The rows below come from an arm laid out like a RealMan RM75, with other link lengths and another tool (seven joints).
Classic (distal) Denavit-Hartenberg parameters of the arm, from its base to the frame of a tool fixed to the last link. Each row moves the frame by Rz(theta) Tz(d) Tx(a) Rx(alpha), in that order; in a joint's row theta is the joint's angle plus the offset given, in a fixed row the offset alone. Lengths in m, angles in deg.
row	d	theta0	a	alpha
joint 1	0.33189	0	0	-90
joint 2	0	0	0	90
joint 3	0.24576	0	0	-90
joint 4	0	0	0	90
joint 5	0.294	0	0	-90
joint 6	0	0	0	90
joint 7	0.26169	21.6	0.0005	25.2
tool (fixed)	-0.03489	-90	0	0
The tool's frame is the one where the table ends.
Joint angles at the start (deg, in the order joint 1, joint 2, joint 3, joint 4, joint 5, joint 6, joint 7):
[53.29, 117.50, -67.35, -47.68, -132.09, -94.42, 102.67]
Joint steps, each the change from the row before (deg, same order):
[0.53, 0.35, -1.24, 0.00, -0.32, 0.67, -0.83]
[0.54, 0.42, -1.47, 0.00, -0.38, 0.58, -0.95]
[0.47, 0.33, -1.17, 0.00, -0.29, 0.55, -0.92]
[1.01, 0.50, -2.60, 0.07, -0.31, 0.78, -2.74]
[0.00, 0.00, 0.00, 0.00, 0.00, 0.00, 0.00]
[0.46, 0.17, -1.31, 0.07, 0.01, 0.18, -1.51]
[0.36, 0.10, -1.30, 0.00, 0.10, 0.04, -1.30]
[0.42, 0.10, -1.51, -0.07, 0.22, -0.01, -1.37]
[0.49, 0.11, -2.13, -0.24, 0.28, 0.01, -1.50]
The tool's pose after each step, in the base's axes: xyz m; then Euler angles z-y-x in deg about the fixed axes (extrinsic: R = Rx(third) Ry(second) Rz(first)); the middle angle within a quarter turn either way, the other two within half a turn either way. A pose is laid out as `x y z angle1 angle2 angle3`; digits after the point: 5 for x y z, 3 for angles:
0.12011 0.42472 -0.03010 -69.440 19.231 -163.218
0.11757 0.42265 -0.03681 -72.052 19.501 -162.992
0.11525 0.42139 -0.04213 -74.351 19.587 -162.681
0.11084 0.41749 -0.05198 -79.896 19.396 -162.348
0.11084 0.41749 -0.05198 -79.896 19.396 -162.348
0.10913 0.41480 -0.05622 -82.644 19.216 -162.443
0.10790 0.41185 -0.05968 -85.087 19.117 -162.665
0.10596 0.40833 -0.06340 -87.786 18.970 -162.988
0.10362 0.40368 -0.06812 -91.209 18.954 -163.366

